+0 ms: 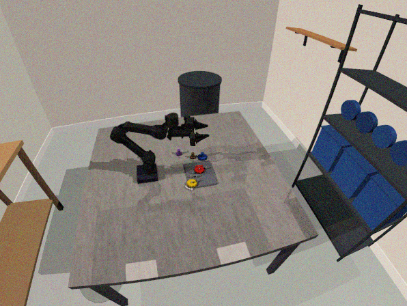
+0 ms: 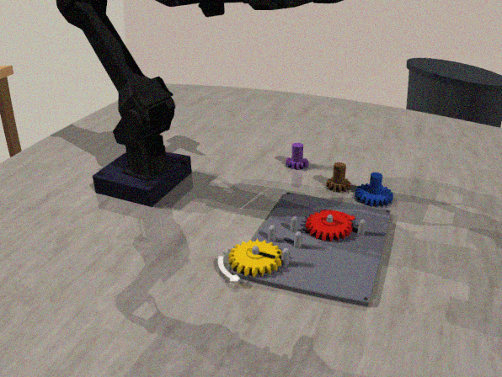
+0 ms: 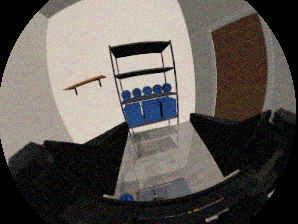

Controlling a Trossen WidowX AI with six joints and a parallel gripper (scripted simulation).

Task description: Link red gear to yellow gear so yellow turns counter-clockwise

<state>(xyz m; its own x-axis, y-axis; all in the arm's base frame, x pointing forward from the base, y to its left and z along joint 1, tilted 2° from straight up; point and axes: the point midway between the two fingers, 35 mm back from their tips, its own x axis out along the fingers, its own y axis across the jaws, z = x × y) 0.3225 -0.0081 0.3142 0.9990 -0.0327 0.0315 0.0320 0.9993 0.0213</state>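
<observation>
The purple gear lies 180 mm behind my gripper tip, 200 mm to the left of it and 320 mm below it. The rest, counted from my gripper tip: blue gear 10 mm behind, 160 mm to the left, 320 mm below; then yellow gear 100 mm behind, 80 mm to the right, 320 mm below; then red gear 50 mm behind, 30 mm to the left, 320 mm below.
</observation>
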